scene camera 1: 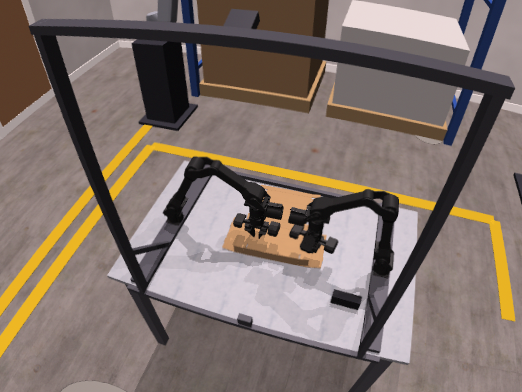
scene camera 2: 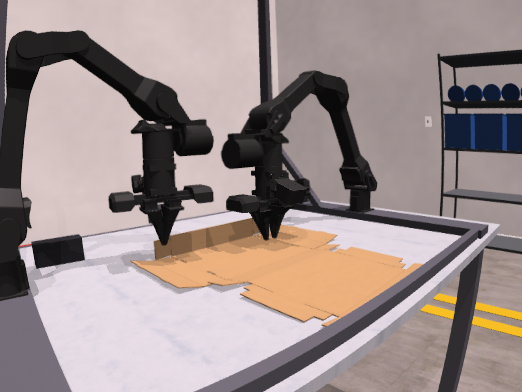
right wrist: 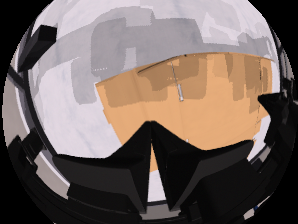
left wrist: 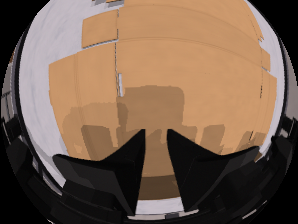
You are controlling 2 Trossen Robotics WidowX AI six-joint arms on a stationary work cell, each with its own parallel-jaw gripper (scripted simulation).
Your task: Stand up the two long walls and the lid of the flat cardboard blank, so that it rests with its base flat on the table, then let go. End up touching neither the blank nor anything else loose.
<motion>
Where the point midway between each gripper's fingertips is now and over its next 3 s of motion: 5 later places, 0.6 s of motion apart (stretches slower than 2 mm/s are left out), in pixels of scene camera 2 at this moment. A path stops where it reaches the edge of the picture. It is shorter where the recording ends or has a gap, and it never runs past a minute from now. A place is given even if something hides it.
The left gripper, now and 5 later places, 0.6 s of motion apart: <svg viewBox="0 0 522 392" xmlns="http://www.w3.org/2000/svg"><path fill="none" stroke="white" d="M270 239L268 243L270 219L272 214L283 213L294 213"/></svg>
The right gripper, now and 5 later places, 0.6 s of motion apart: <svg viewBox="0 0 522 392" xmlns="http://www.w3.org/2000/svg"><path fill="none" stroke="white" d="M164 244L167 246L167 242L169 241L178 244L188 246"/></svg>
</motion>
